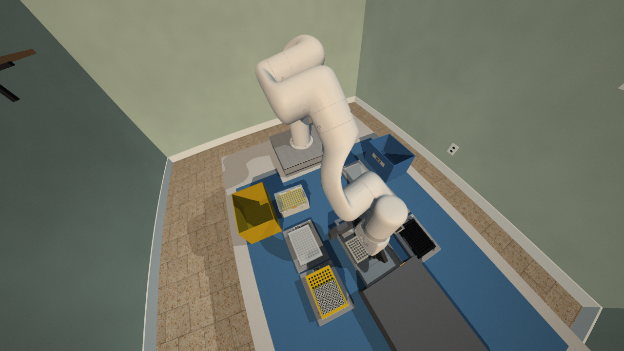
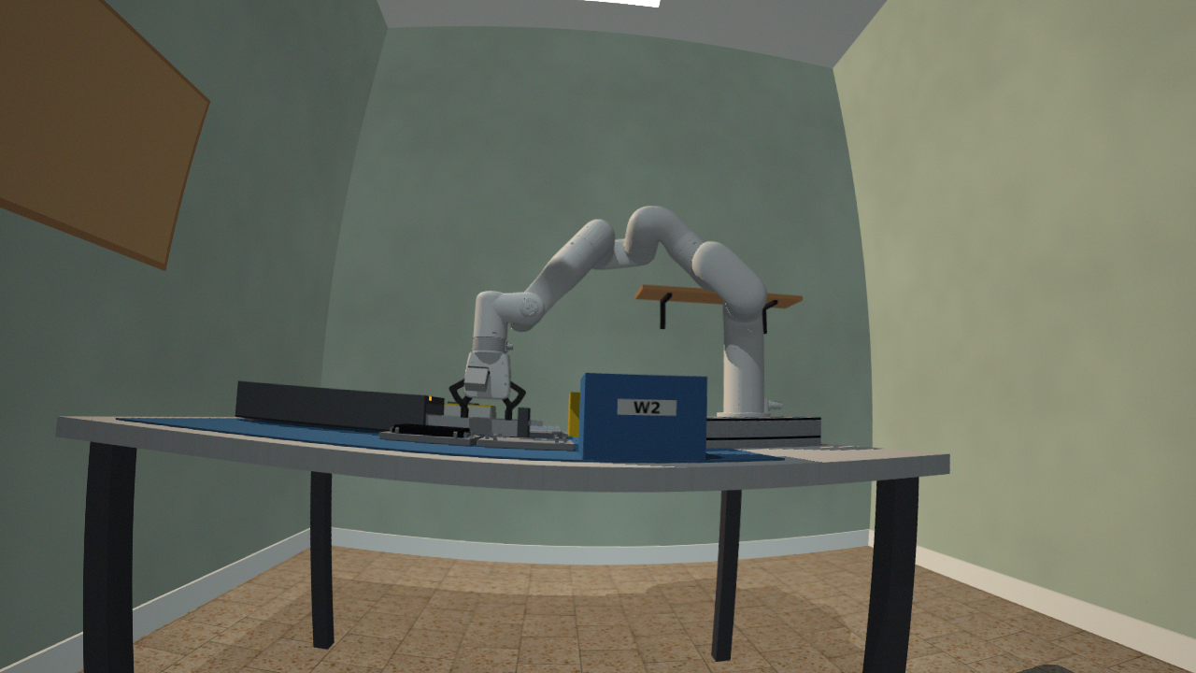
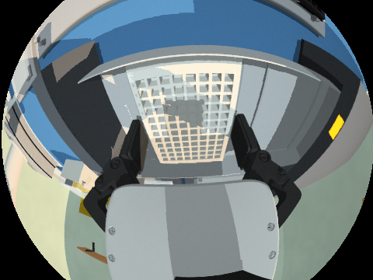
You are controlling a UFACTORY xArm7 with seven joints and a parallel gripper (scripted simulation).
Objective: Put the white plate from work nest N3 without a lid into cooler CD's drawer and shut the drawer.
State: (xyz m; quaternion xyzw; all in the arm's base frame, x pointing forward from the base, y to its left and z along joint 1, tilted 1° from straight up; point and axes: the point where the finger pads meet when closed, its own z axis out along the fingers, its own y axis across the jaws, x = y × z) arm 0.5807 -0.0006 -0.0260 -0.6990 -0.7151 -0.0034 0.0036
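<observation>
Right now the cooler drawer is 4 cm ahead of my hand and 1 cm below it. Also, from my hand: black plate: 7 cm ahead, 19 cm to the left, 1 cm below; cooler CD: 18 cm ahead; yellow tube rack: 6 cm ahead, 20 cm to the right, 2 cm above.
</observation>
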